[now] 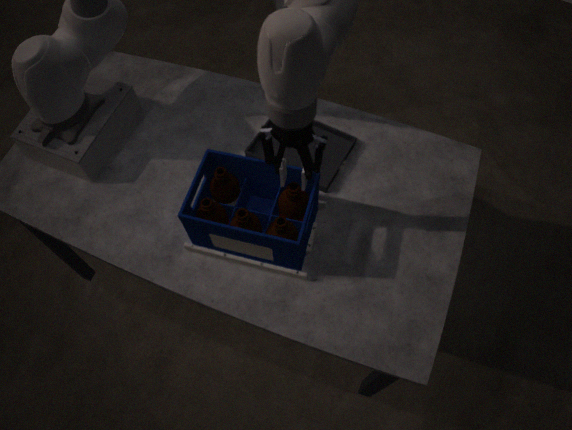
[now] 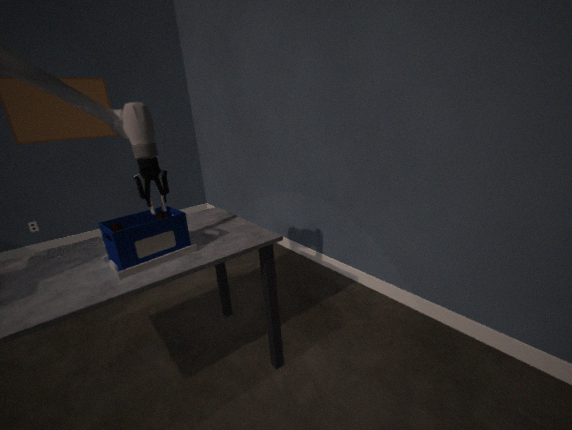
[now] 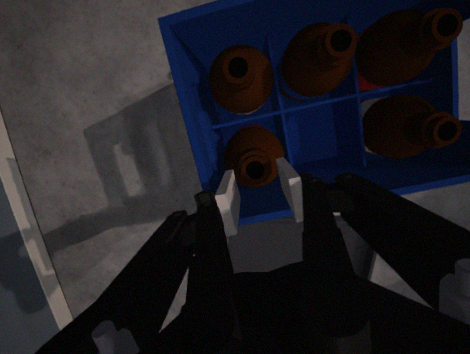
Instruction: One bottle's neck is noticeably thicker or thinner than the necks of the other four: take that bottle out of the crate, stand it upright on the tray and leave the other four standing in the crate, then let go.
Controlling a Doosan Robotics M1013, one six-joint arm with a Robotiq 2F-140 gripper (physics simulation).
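Where they show: gripper, between the fingertips: (image 1: 294, 183) (image 2: 159, 212) (image 3: 257, 179); arm's base, origin of its link: (image 1: 68, 114).
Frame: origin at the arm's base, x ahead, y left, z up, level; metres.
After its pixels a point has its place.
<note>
The blue crate (image 1: 199, 236) {x 0.562, y -0.195, z -0.025 m} (image 2: 121, 250) {x 0.544, y -0.197, z -0.009 m} (image 3: 177, 67) {x 0.791, y -0.129, z 0.064 m} holds five upright brown bottles. My gripper (image 1: 293, 176) {x 0.734, y -0.026, z 0.052 m} (image 2: 158, 209) {x 0.734, y -0.026, z 0.052 m} (image 3: 257, 179) {x 0.734, y -0.026, z 0.052 m} is partly open and empty, its pale fingertips on either side above the neck of the back-right bottle (image 1: 293, 204) {x 0.743, y -0.056, z 0.012 m} (image 3: 253, 142) {x 0.735, y -0.056, z 0.013 m}. The others are back-left (image 1: 226, 187) {x 0.579, y -0.069, z 0.012 m} (image 3: 395, 126) {x 0.584, y -0.059, z 0.012 m}, front-left (image 1: 210, 212) {x 0.582, y -0.152, z 0.033 m} (image 3: 392, 50) {x 0.591, y -0.134, z 0.012 m}, front-middle (image 1: 244, 220) {x 0.666, y -0.147, z 0.043 m} (image 3: 312, 65) {x 0.670, y -0.127, z 0.015 m} and front-right (image 1: 283, 229) {x 0.752, y -0.135, z 0.040 m} (image 3: 241, 90) {x 0.742, y -0.109, z 0.024 m}. I cannot tell reliably which neck differs. The dark grey tray (image 1: 337, 150) {x 0.767, y 0.212, z -0.106 m} (image 3: 267, 247) {x 0.724, y 0.146, z -0.106 m} lies behind the crate, partly hidden by the gripper.
The crate's back-middle compartment (image 1: 260, 194) {x 0.631, y -0.007, z -0.086 m} (image 3: 312, 131) {x 0.641, y -0.053, z -0.103 m} has no bottle. Thin blue dividers separate the compartments. A pale strip (image 1: 245, 261) {x 0.673, y -0.192, z -0.082 m} (image 2: 155, 262) {x 0.644, y -0.197, z -0.095 m} runs along the crate's front foot. The arm's base block (image 1: 107, 117) {x 0.135, y 0.031, z -0.004 m} stands at the table's left. The table (image 1: 370, 310) {x 0.990, y -0.192, z -0.111 m} carries everything.
</note>
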